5 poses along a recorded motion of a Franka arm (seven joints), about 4.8 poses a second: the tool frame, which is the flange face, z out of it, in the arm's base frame.
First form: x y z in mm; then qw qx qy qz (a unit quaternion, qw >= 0).
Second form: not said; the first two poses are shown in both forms.
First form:
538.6 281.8 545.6 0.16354 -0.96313 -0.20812 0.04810
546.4 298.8 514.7 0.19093 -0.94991 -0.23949 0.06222
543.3 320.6 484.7 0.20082 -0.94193 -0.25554 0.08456
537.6 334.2 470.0 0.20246 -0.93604 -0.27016 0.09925
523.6 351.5 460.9 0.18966 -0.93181 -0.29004 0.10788
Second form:
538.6 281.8 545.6 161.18 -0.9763 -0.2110 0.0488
546.4 298.8 514.7 157.99 -0.9677 -0.2440 0.0634
543.3 320.6 484.7 156.83 -0.9615 -0.2609 0.0863
537.6 334.2 470.0 156.64 -0.9558 -0.2759 0.1013
523.6 351.5 460.9 158.13 -0.9490 -0.2954 0.1099

